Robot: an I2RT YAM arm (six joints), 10 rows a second.
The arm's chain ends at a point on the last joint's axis. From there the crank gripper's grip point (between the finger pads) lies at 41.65 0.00 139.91 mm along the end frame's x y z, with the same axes.
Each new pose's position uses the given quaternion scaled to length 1; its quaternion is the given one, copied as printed.
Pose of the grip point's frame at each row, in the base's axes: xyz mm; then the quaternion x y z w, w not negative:
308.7 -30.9 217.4 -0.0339 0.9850 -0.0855 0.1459
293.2 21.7 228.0 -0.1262 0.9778 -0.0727 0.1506
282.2 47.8 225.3 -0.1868 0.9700 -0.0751 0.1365
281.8 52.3 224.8 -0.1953 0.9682 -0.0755 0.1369
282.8 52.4 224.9 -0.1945 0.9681 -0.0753 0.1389
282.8 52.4 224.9 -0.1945 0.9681 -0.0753 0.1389
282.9 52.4 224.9 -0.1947 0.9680 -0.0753 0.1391
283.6 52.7 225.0 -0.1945 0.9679 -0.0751 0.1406
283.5 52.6 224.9 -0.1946 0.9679 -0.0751 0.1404
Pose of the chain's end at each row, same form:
307.5 -4.9 361.0 -0.0339 0.9850 -0.0855 0.1459
287.9 47.5 371.6 -0.1262 0.9778 -0.0727 0.1506
278.4 77.0 368.3 -0.1868 0.9700 -0.0751 0.1365
277.5 81.9 367.7 -0.1953 0.9682 -0.0755 0.1369
278.0 81.8 367.8 -0.1945 0.9681 -0.0753 0.1389
278.0 81.8 367.8 -0.1945 0.9681 -0.0753 0.1389
278.0 81.8 367.8 -0.1947 0.9680 -0.0753 0.1391
278.3 81.9 367.9 -0.1945 0.9679 -0.0751 0.1406
278.2 81.9 367.8 -0.1946 0.9679 -0.0751 0.1404

